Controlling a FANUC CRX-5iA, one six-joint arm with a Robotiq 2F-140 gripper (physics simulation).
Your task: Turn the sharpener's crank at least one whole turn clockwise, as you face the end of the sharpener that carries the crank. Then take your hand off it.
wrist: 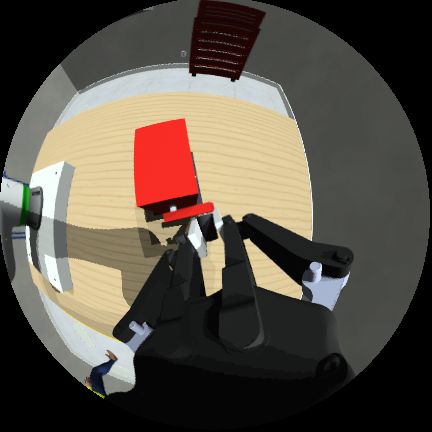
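Where they show: gripper, between the fingertips: (208,219); arm's base, origin of its link: (36,207).
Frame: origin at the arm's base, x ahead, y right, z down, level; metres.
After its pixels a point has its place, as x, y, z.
Observation:
The sharpener (164,162) {0.528, -0.103, -0.077} is a red box-shaped body on the wooden table, left of the view's middle. Its crank (187,212) {0.564, -0.049, -0.051} is a red arm at the near end, fixed at a small light hub and reaching to the right. The crank's black knob (207,229) {0.591, -0.030, -0.058} hangs off the right end of the arm. My gripper (208,219) {0.595, -0.044, -0.024} is shut on this knob, with a pale fingertip pad on either side of it. The lower part of the knob is partly hidden between the pads.
The wooden table top (250,135) {0.691, -0.286, 0.051} lies under the sharpener. A white base plate (59,225) {0.180, 0.029, 0.023} with the robot's base (14,202) is at the left. A dark red slatted cabinet (225,42) stands beyond the far edge. Part of a person (101,374) shows at the lower left.

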